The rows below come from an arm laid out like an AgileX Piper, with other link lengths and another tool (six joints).
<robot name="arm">
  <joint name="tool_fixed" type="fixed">
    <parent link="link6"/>
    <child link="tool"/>
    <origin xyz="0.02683 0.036 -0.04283" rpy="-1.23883 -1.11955 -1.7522"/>
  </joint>
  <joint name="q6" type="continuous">
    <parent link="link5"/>
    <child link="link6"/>
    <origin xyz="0.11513 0 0.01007"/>
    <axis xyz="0.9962 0 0.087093"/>
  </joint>
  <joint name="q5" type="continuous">
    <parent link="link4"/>
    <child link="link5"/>
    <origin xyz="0 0 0"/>
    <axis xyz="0 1 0"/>
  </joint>
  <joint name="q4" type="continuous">
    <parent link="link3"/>
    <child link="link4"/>
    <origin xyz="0.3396 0 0.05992"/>
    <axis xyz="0.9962 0 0.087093"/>
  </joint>
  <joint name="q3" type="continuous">
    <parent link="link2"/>
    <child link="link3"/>
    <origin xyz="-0.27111 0 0.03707"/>
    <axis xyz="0 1 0"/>
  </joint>
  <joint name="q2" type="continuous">
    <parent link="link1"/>
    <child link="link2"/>
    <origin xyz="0 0 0"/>
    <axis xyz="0 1 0"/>
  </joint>
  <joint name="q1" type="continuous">
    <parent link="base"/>
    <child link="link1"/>
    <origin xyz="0 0 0.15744"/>
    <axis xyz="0 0 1"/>
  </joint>
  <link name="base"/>
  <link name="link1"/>
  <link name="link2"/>
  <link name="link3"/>
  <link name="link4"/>
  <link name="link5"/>
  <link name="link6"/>
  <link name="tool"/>
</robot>
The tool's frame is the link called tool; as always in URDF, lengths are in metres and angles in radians. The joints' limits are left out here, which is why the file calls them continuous.
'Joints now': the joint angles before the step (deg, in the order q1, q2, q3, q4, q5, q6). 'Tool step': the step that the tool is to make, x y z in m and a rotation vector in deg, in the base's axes. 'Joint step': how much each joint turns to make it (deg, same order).
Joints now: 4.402, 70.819, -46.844, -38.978, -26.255, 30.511
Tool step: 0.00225, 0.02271, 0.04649, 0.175, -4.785, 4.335
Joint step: 2.625, -0.082, -6.078, -4.990, 0.000, 4.717
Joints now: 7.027, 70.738, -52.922, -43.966, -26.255, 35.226
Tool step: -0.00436, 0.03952, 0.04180, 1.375, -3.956, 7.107
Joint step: 4.645, 1.407, -6.497, -4.602, -1.178, 5.451
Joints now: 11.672, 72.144, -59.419, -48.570, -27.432, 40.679
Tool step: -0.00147, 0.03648, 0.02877, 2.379, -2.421, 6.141
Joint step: 4.112, 3.077, -6.033, -1.237, -1.645, 3.112
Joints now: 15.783, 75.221, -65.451, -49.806, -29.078, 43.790
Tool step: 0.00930, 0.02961, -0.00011, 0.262, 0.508, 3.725
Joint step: 3.080, 4.889, -4.611, -0.606, -0.437, 1.090
